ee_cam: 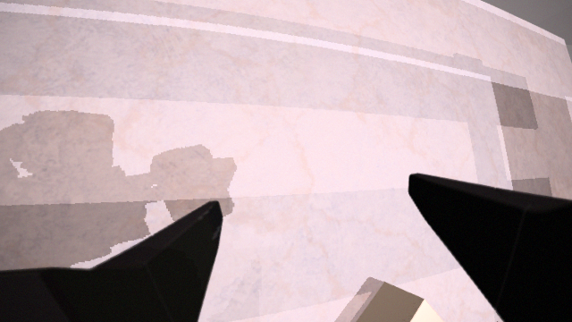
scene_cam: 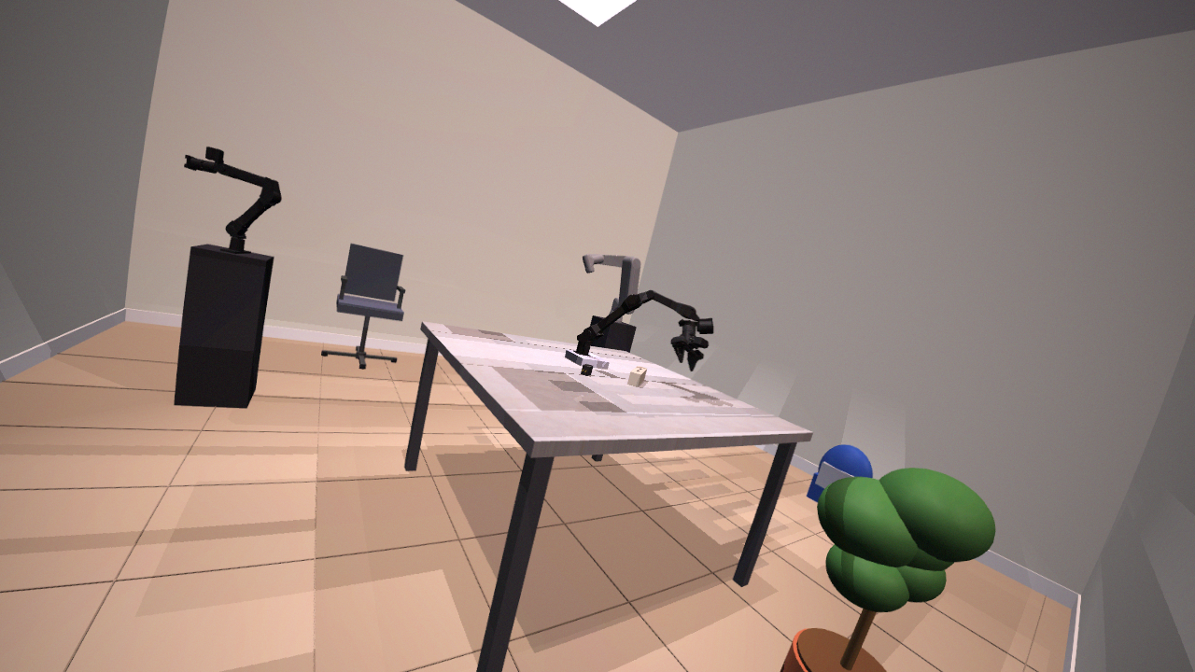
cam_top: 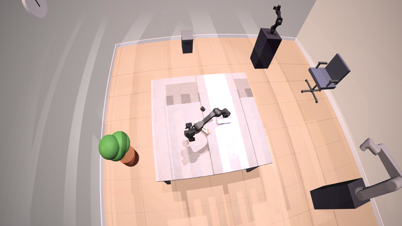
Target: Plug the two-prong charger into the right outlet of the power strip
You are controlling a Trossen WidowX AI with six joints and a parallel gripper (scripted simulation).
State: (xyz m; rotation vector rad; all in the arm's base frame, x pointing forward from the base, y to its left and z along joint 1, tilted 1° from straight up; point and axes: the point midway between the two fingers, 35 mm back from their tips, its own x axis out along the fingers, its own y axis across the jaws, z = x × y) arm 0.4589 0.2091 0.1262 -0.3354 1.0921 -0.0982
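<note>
Now: the two-prong charger 22 cm behind my gripper tip, 34 cm to the right of it and 11 cm below it.
</note>
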